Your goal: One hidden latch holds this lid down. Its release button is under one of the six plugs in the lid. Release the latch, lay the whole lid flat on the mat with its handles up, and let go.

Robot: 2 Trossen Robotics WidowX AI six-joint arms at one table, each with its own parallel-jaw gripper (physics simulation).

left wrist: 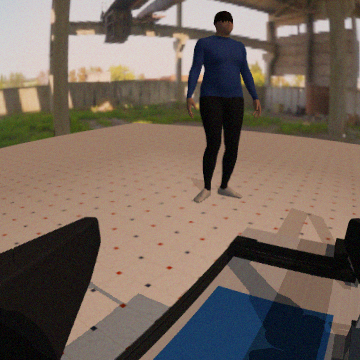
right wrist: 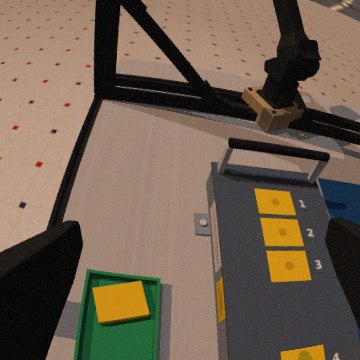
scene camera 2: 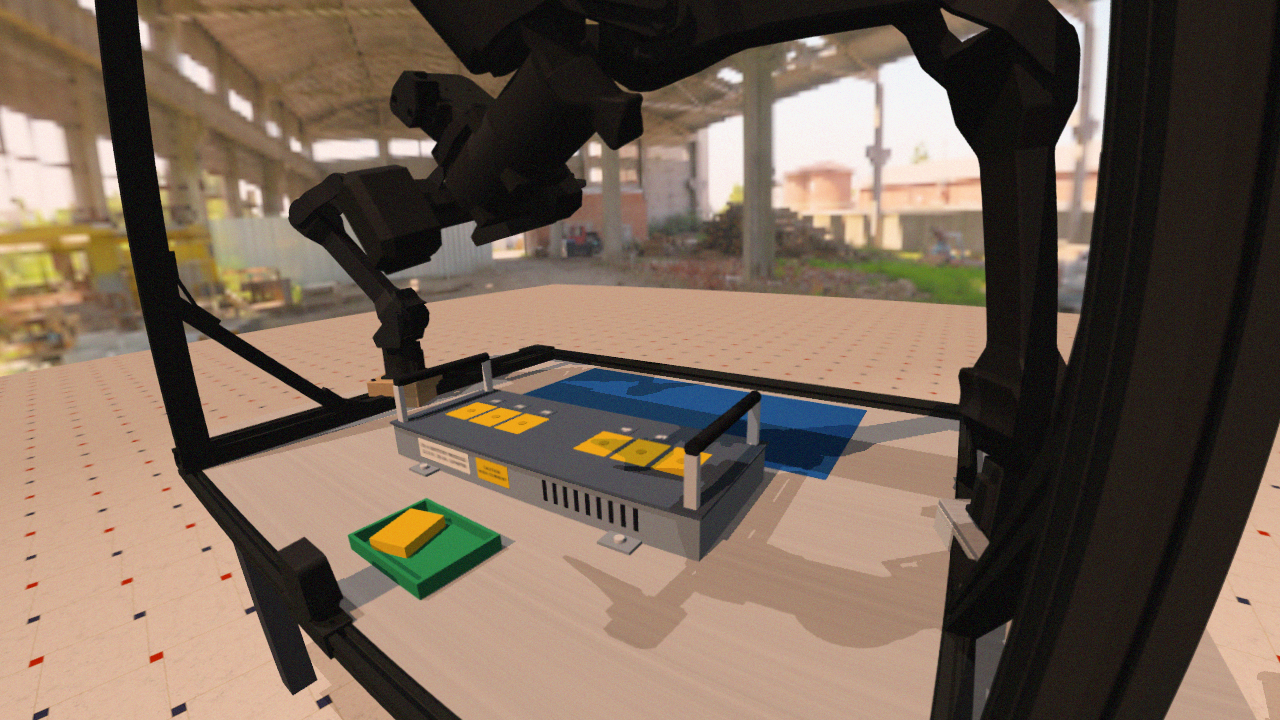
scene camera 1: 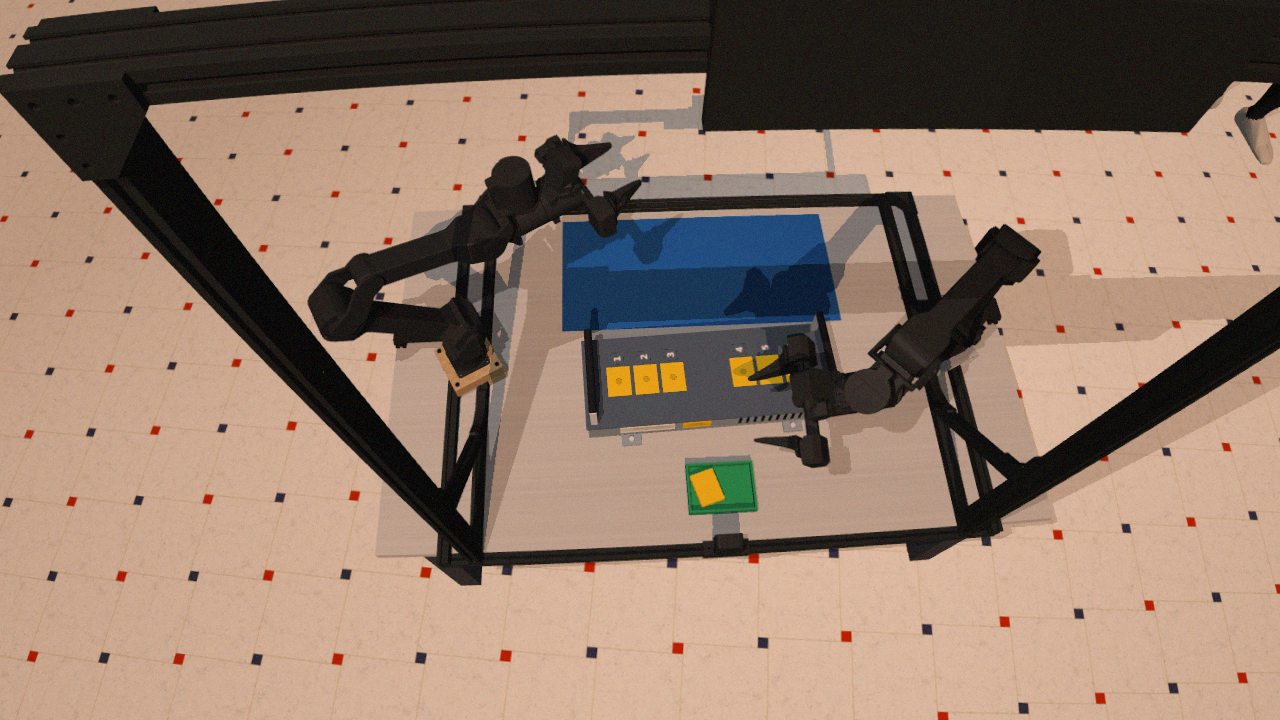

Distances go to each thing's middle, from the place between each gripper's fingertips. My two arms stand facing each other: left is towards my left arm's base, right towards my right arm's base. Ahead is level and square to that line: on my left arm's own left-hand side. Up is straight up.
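My right gripper: 2 cm to the right of the green tray (scene camera 2: 462,544), 4 cm past it, 26 cm above it. Blue mat (scene camera 1: 674,272): 2 cm to the left of my right hand, 43 cm ahead of it, 27 cm below it.
Blue mat: 150 mm to the right of my left hand, 40 mm ahead of it, 370 mm below it. Green tray: 150 mm to the right of my left hand, 430 mm behind it, 360 mm below it.
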